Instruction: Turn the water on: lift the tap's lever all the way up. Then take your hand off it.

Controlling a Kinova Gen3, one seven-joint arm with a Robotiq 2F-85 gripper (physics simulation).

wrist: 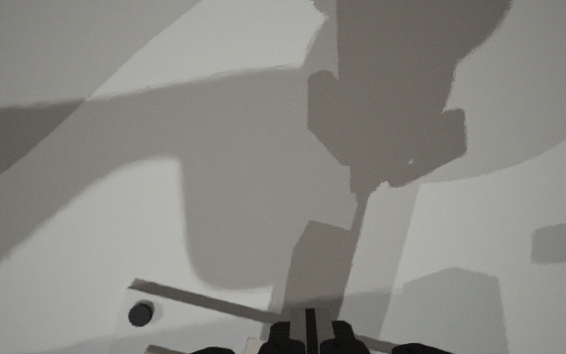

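My gripper is at the bottom middle of the wrist view, its fingers shut together with nothing between them. A small part of a pale block shows at the bottom edge, just left of the fingers; whether it belongs to the tap's lever I cannot tell. The tap and its lever do not show clearly in the wrist view. The fingers cover part of what lies below and behind them, so contact cannot be told.
A pale mounting plate has a thin grey upper edge that runs behind the fingers. A round black bolt head sits on its left part. Another brown-grey edge shows at the bottom left. Large shadows of the arm and gripper fall across the pale surface.
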